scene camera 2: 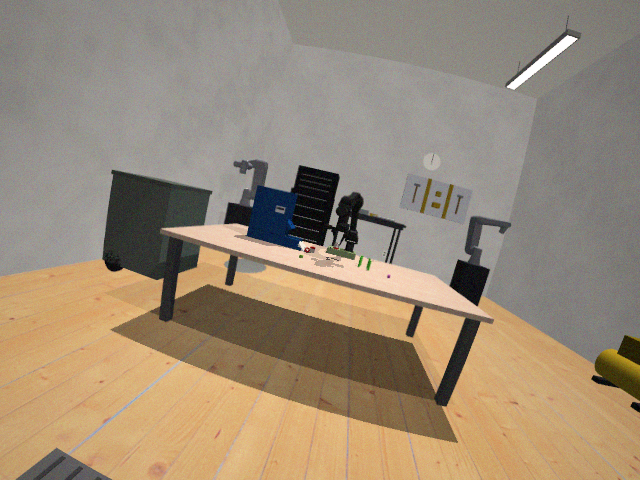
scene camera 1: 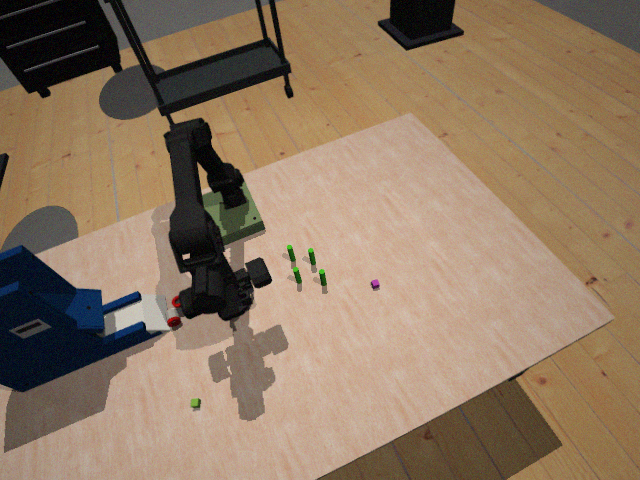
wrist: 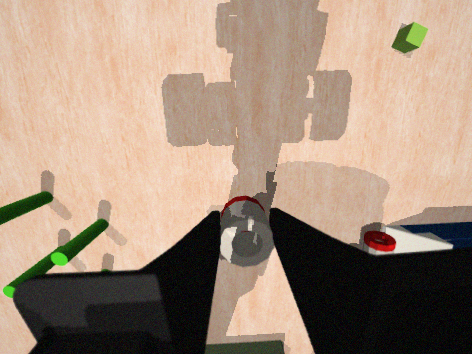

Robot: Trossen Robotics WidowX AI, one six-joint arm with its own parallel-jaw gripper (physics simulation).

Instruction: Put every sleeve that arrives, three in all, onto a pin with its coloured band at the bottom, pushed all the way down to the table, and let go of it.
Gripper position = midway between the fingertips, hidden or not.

The table carries a green cube (wrist: 410, 37). Also in view: my gripper (scene camera 1: 237, 306).
My gripper also shows in the wrist view (wrist: 244, 216).
